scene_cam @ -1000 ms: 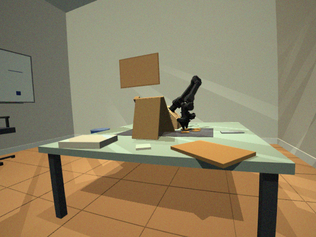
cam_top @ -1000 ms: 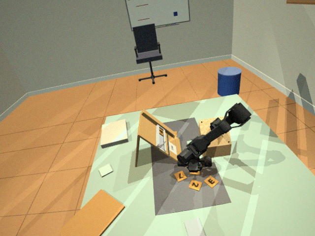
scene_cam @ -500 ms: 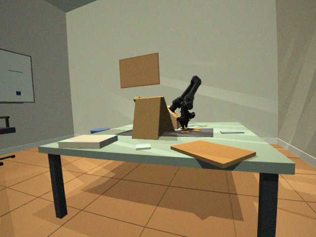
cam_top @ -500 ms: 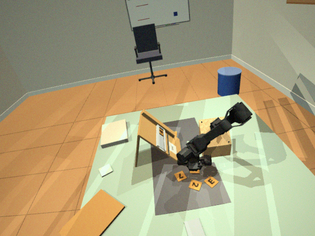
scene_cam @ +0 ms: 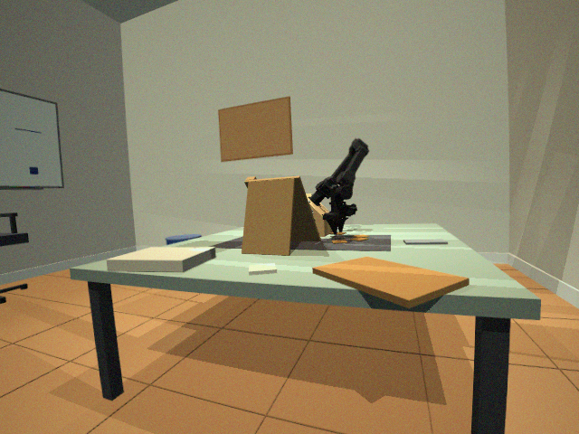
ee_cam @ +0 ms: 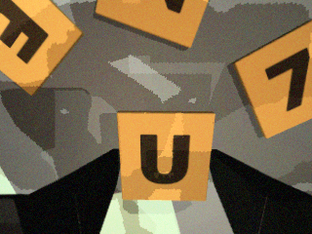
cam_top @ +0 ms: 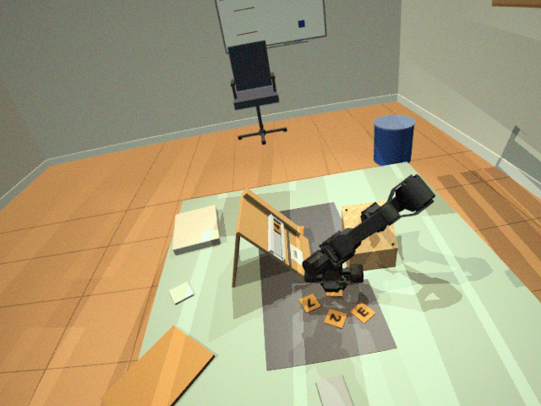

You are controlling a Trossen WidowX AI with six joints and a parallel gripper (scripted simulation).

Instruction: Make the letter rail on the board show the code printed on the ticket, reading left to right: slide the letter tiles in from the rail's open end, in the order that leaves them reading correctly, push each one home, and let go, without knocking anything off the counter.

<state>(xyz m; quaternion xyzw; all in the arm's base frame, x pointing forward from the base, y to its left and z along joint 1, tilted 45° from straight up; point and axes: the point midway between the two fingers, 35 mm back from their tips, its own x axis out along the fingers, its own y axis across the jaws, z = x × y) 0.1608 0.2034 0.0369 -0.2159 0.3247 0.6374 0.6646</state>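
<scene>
Now: the white ticket 12 cm ahead of my gripper tip, 14 cm to the right of it and 5 cm above it. The rest, counted from my gripper tip: orange panel (56 cm ahead, 26 cm to the left, 2 cm below); grey mat (4 cm ahead, 15 cm to the right, 3 cm below); grey slab (5 cm ahead, 36 cm to the left, 2 cm below).
</scene>
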